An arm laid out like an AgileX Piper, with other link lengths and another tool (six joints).
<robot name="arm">
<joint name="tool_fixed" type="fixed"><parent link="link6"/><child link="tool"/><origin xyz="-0.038 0.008 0.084" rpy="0 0.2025 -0.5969"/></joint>
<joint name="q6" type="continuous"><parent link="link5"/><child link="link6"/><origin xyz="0 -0.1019 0" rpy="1.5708 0 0"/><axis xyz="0 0 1"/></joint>
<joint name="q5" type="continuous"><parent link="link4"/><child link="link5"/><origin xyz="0 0 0" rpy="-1.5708 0 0"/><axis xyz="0 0 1"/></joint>
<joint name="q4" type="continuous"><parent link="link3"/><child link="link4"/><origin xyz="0.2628 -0.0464 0" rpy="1.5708 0 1.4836"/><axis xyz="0 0 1"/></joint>
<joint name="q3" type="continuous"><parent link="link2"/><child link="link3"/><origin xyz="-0.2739 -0.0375 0" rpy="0 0 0"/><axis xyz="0 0 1"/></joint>
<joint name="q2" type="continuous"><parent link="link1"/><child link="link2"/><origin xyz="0 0 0" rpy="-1.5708 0 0"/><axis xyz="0 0 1"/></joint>
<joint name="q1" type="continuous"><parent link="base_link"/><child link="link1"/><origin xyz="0 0 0.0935" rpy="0 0 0"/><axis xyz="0 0 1"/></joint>
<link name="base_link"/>
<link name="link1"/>
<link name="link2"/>
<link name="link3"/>
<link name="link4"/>
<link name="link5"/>
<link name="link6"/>
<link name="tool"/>
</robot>
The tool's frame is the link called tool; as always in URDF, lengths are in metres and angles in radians. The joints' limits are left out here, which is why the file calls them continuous.
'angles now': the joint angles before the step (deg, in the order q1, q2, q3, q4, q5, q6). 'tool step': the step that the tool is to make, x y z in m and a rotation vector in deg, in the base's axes. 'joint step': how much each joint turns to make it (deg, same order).
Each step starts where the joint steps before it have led.
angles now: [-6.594, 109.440, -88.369, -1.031, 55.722, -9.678]
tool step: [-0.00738, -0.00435, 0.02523, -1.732, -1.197, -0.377]
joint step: [0.000, -3.126, -0.500, -1.884, 2.263, 0.809]
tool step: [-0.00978, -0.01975, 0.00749, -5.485, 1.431, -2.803]
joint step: [0.000, -1.290, 0.000, -7.087, 2.506, 4.227]
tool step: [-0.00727, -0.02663, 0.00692, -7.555, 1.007, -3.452]
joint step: [0.000, -0.532, 0.000, -9.289, 1.864, 5.127]
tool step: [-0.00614, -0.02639, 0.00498, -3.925, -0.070, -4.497]
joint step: [-1.394, -0.113, -0.002, -5.128, 0.981, 4.114]
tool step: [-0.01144, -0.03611, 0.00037, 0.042, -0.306, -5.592]
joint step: [-4.490, -0.001, 0.002, -0.251, 0.176, 1.220]
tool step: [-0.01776, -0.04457, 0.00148, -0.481, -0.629, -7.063]
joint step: [-5.530, 0.001, -0.003, -0.873, 0.001, 1.927]
